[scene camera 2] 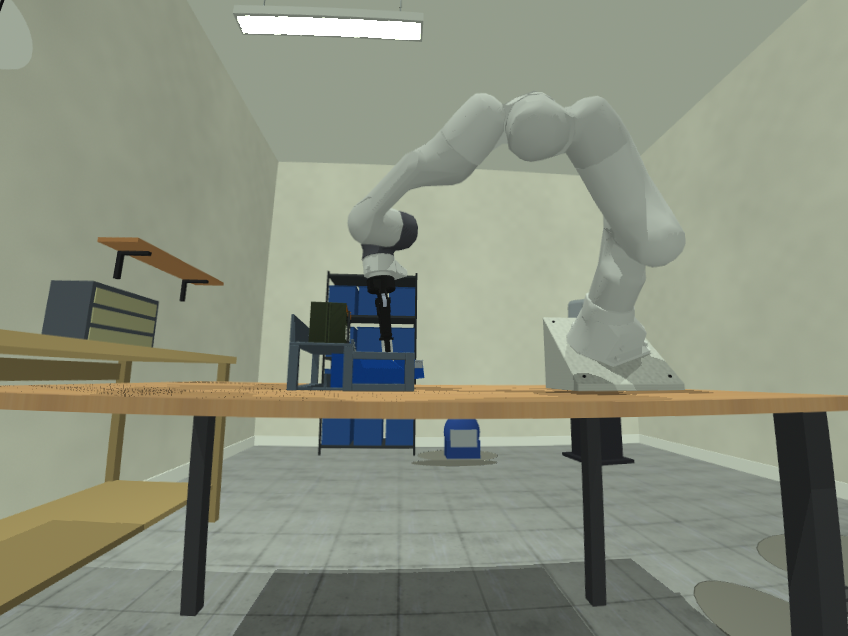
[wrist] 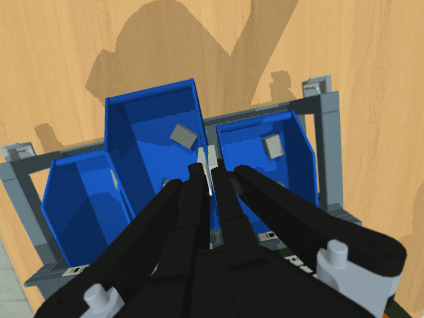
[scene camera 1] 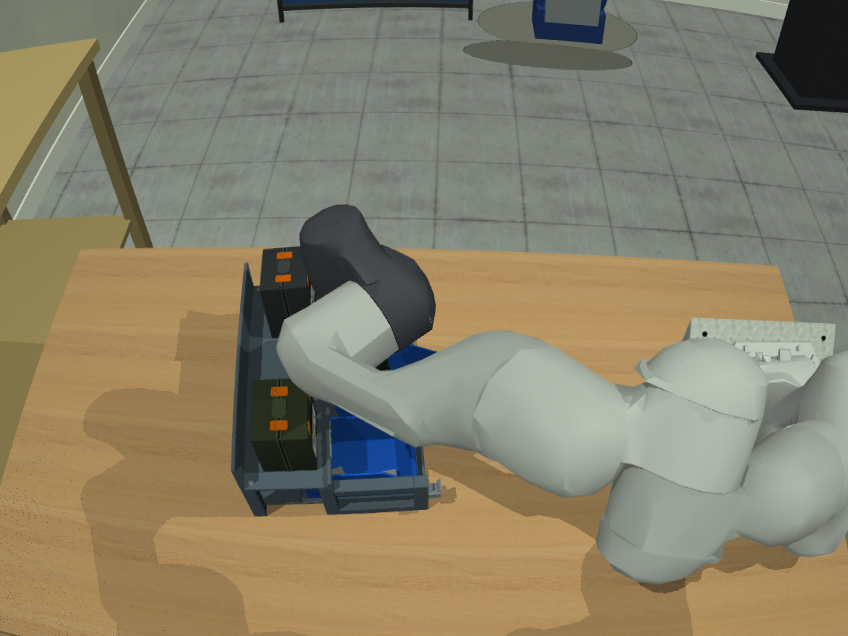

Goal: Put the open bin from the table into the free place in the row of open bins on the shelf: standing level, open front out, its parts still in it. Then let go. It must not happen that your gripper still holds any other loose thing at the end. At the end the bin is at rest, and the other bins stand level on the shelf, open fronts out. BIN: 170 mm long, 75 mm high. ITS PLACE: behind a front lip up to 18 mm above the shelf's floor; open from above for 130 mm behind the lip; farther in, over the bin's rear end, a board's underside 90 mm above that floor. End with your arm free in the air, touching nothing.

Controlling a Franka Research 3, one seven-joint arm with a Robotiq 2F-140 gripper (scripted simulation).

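Note:
You'd find my gripper (scene camera 2: 388,365) in that scene view, and the wrist view shows the gripper (wrist: 208,156) too.

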